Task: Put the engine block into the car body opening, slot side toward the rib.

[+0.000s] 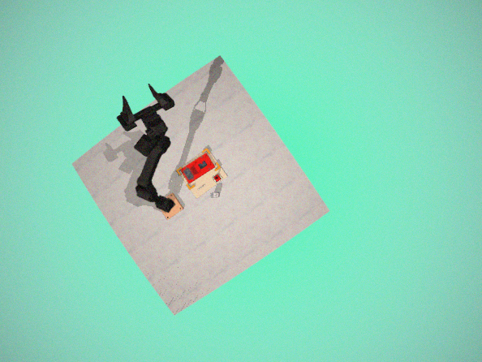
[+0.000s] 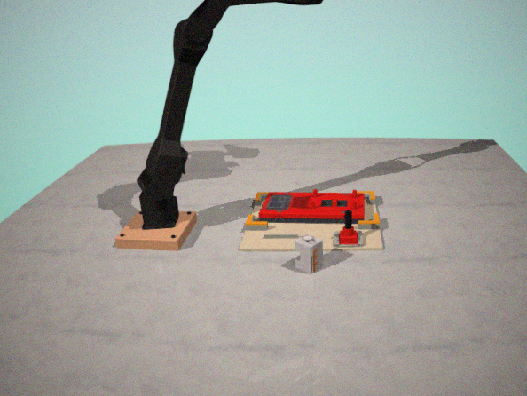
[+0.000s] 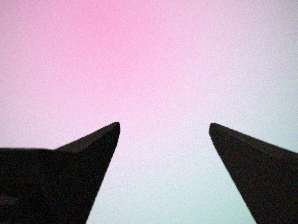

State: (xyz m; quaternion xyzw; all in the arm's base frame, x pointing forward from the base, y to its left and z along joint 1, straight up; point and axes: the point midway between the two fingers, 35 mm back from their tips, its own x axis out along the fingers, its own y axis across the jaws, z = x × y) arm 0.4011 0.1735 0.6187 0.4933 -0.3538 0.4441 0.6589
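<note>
The grey engine block lies 150 mm behind my gripper tip, 360 mm to the right of it and 640 mm below it. Also, from my gripper tip: beige baseplate 110 mm behind, 180 mm to the right, 660 mm below; black upright peg 70 mm behind, 290 mm to the right, 640 mm below.
</note>
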